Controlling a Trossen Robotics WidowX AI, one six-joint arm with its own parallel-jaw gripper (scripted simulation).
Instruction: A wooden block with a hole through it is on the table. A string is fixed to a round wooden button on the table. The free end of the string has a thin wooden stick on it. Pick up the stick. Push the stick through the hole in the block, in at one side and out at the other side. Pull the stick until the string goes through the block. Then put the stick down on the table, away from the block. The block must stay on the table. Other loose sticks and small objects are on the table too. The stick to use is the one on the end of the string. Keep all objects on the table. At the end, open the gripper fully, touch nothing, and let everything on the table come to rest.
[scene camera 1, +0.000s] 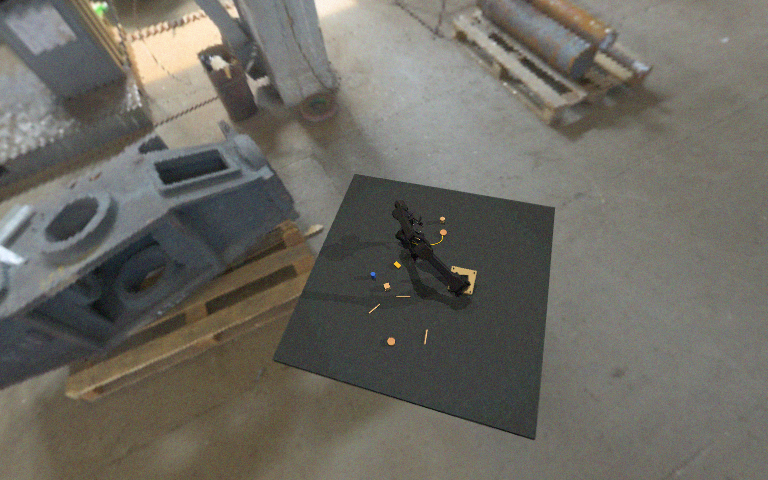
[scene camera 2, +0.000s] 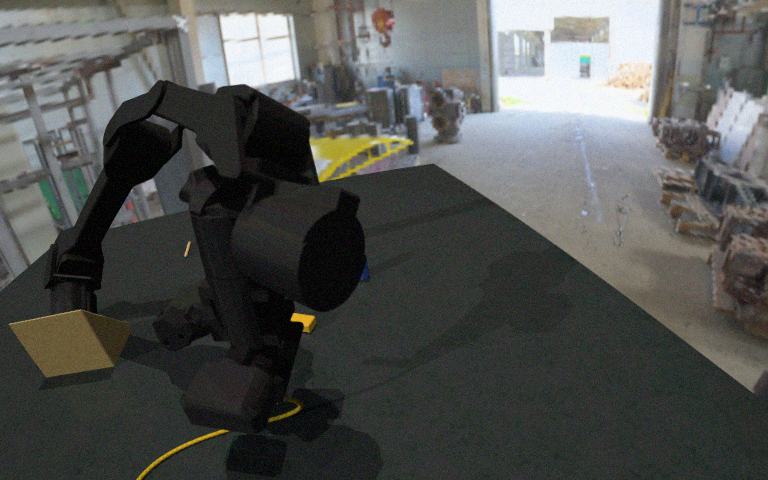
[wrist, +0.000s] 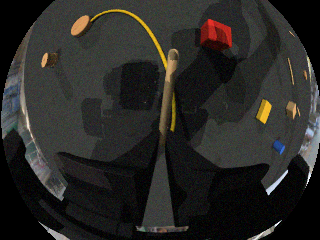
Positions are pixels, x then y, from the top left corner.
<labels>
The gripper (wrist: 162, 134): 10 cm from the lens. A thin wooden stick (wrist: 166, 108): 8 cm from the lens.
</labels>
